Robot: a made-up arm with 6 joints.
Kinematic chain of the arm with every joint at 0, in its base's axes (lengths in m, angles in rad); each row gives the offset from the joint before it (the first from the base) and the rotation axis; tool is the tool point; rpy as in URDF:
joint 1: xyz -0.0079 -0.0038 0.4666 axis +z
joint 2: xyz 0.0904 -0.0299 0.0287 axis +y
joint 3: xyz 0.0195 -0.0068 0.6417 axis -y
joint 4: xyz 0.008 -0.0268 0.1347 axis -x
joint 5: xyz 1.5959 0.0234 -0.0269 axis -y
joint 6: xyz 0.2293 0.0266 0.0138 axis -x
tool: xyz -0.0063 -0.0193 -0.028 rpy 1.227 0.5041 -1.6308
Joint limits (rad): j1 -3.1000..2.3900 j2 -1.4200..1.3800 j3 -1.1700..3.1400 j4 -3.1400..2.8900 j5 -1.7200..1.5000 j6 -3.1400..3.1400
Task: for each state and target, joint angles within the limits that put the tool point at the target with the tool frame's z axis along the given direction. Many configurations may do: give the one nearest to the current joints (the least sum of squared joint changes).
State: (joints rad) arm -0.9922 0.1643 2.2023 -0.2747 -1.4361 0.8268
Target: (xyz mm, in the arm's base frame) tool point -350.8 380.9 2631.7 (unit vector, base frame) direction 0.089 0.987 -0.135
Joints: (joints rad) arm -1.1188 0.0305 2.0612 0.3764 -1.5652 0.9318
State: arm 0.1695 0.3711 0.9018 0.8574 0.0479 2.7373
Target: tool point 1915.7 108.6 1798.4 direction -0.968 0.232 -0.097
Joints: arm 0.0882 0.2205 0.6087 0.4096 -0.6490 2.8610
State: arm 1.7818 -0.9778 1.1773 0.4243 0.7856 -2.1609
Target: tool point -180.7 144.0 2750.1 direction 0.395 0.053 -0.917
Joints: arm 2.3900 -0.6963 0.5263 0.1154 0.0127 -1.5456
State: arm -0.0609 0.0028 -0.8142 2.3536 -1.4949 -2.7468
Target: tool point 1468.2 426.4 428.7 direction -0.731 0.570 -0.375
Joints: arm 0.4813 -0.0597 -0.6719 2.3306 -1.7200 -2.1110
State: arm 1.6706 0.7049 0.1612 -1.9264 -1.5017 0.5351
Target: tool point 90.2 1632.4 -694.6 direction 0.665 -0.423 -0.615
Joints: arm 1.4413 1.3432 0.1863 -2.2638 -1.6969 0.4437
